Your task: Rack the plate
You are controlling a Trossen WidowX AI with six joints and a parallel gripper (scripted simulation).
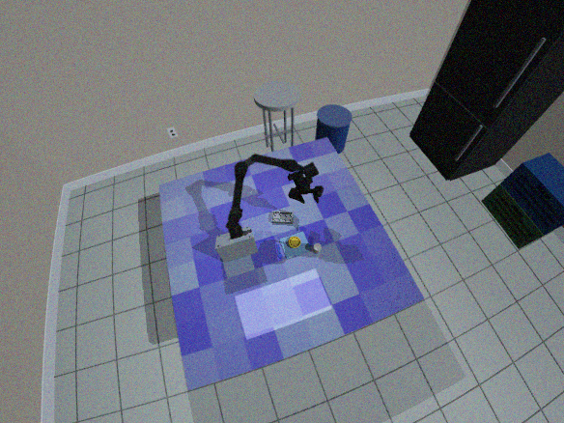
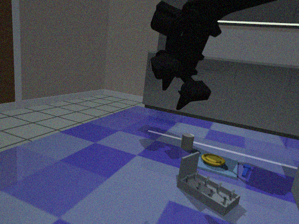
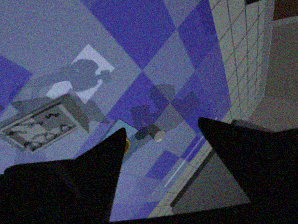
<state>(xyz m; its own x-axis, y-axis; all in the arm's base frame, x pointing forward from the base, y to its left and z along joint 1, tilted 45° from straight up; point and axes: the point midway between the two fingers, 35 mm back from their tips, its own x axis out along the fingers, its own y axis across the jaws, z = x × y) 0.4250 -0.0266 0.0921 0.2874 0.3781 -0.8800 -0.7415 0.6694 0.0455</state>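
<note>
The yellow plate lies 130 mm behind my gripper tip, 110 mm to the right of it and 190 mm below it. The rest, counted from my gripper tip: blue spoon 230 mm behind, 140 mm to the right, 200 mm below; grey dish rack 150 mm behind, 70 mm to the left, 180 mm below.
</note>
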